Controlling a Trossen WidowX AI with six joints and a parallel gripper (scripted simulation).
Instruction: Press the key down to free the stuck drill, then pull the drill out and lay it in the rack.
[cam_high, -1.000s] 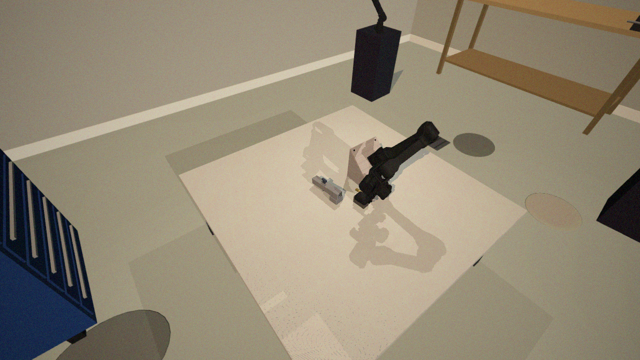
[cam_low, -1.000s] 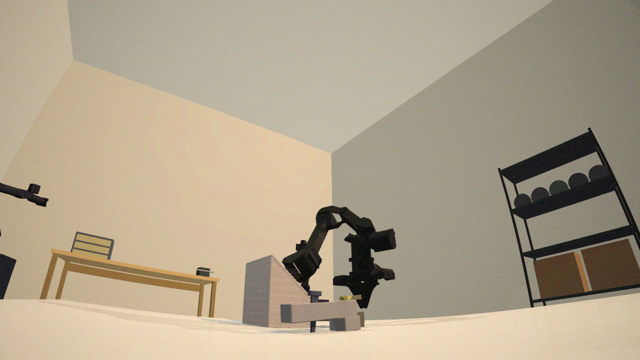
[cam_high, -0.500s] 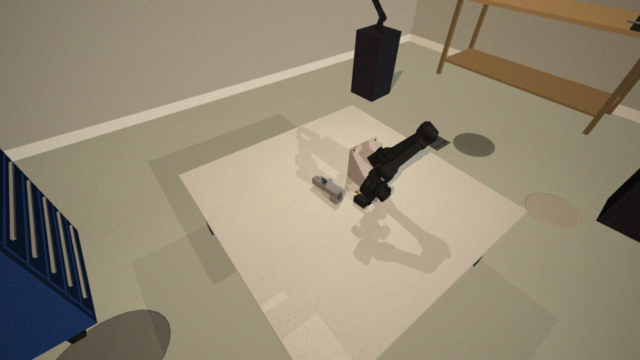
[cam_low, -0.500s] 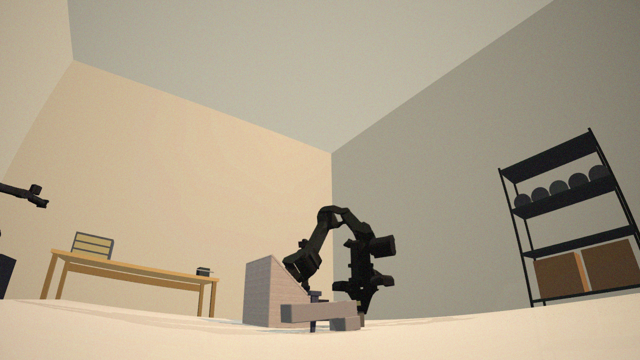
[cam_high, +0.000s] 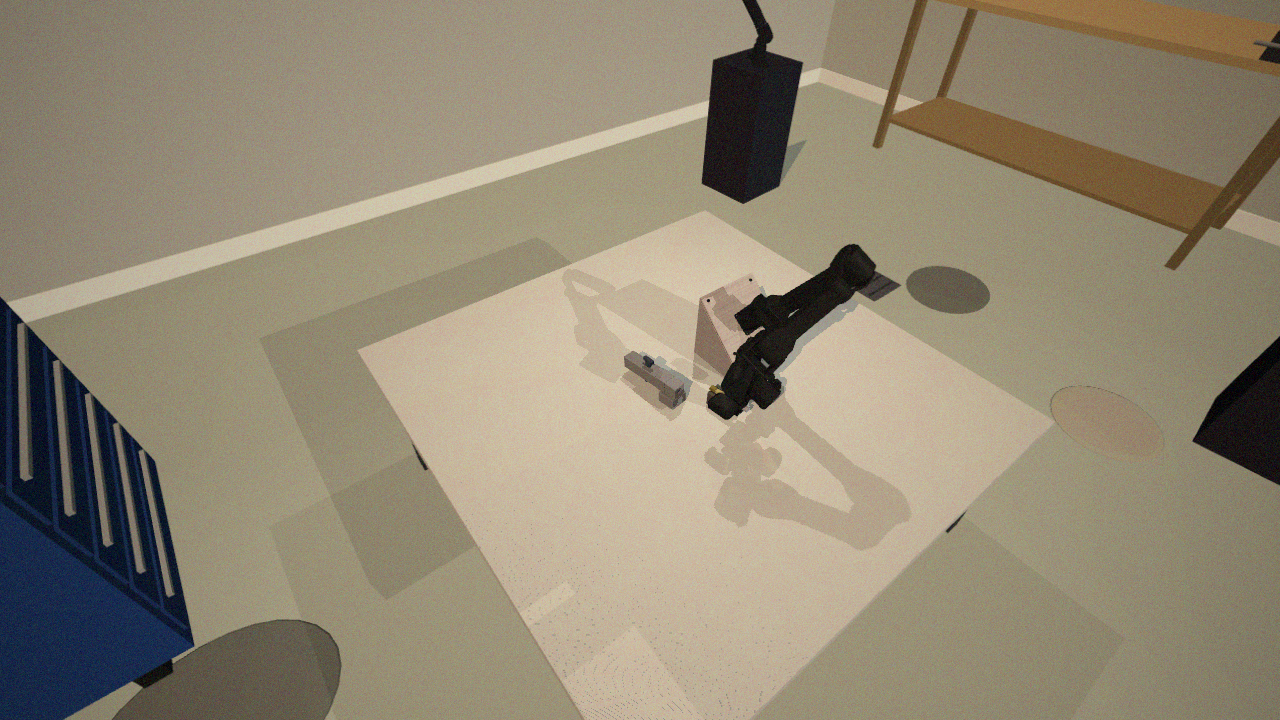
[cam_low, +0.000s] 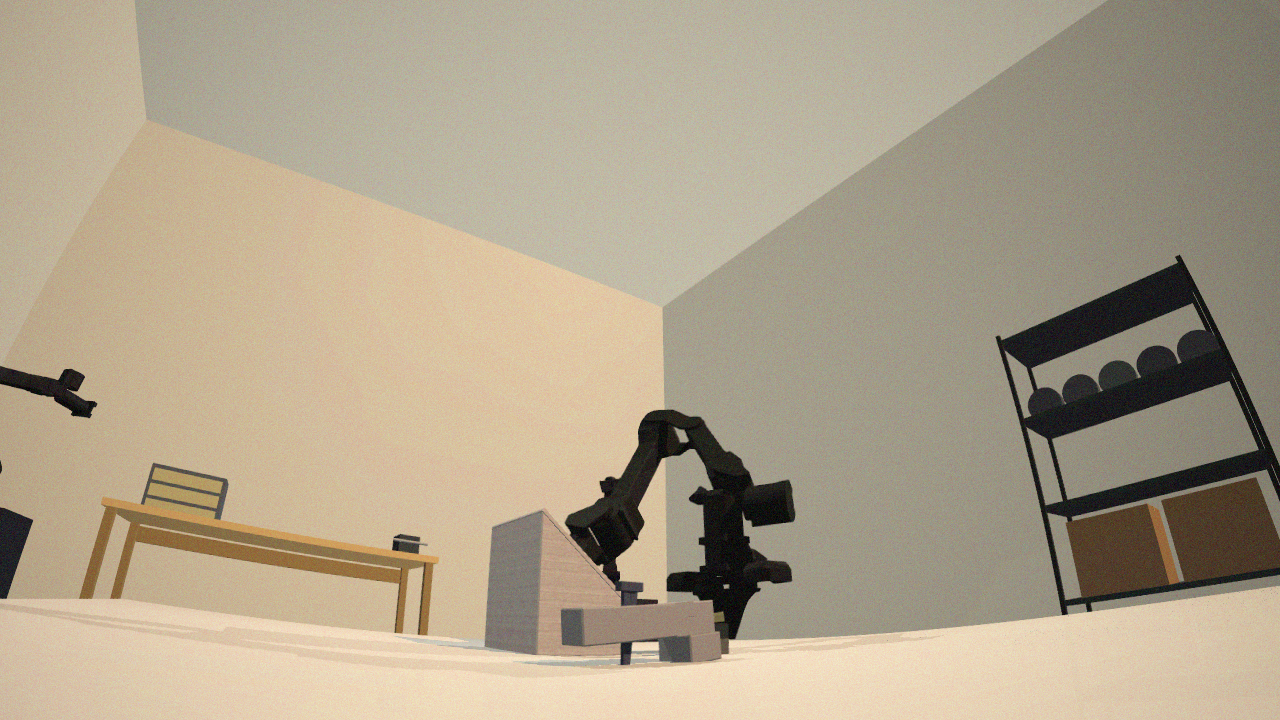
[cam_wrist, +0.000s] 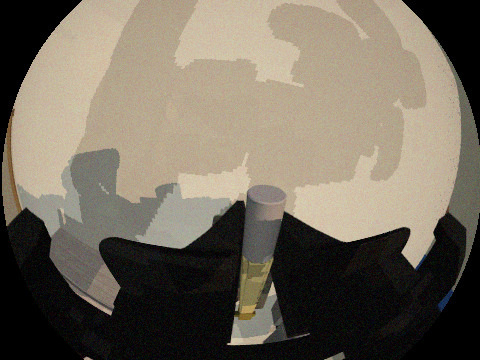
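Now: the drill 40 mm to the right of my gripper tip and 30 mm above it. From my gripper tip the other things lie so: small dark grey block (50 mm to the right); then dark key (240 mm to the right, 80 mm ahead, 30 mm above).
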